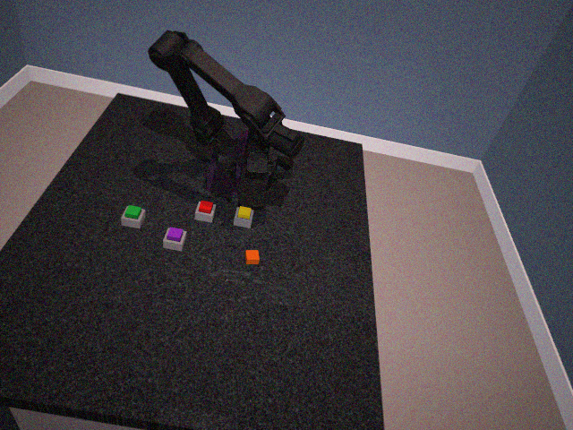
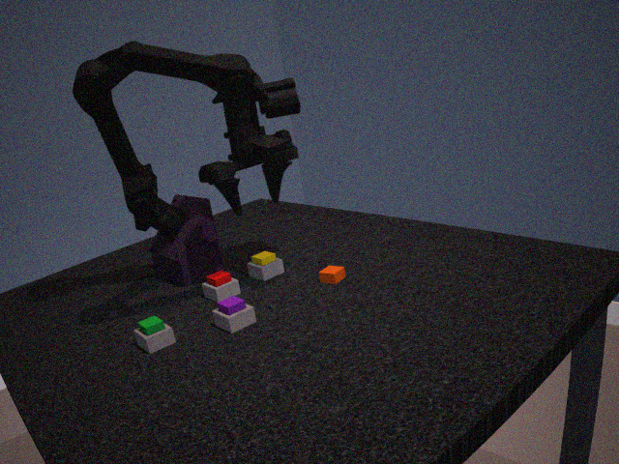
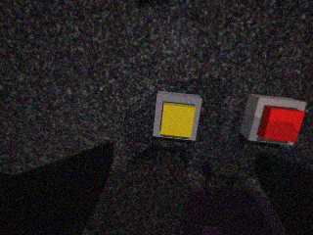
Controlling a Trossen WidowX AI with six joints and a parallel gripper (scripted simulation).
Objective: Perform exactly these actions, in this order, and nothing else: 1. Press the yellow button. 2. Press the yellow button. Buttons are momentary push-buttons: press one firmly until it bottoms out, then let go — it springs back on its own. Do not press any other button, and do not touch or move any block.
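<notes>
Right now the yellow button is 9 cm below my gripper tip and 1 cm behind it. From my gripper tip the other things lie so: purple button (16 cm to the right, 13 cm ahead, 9 cm below); then orange block (13 cm ahead, 12 cm below, 4 cm to the left); then red button (11 cm to the right, 9 cm below).
</notes>
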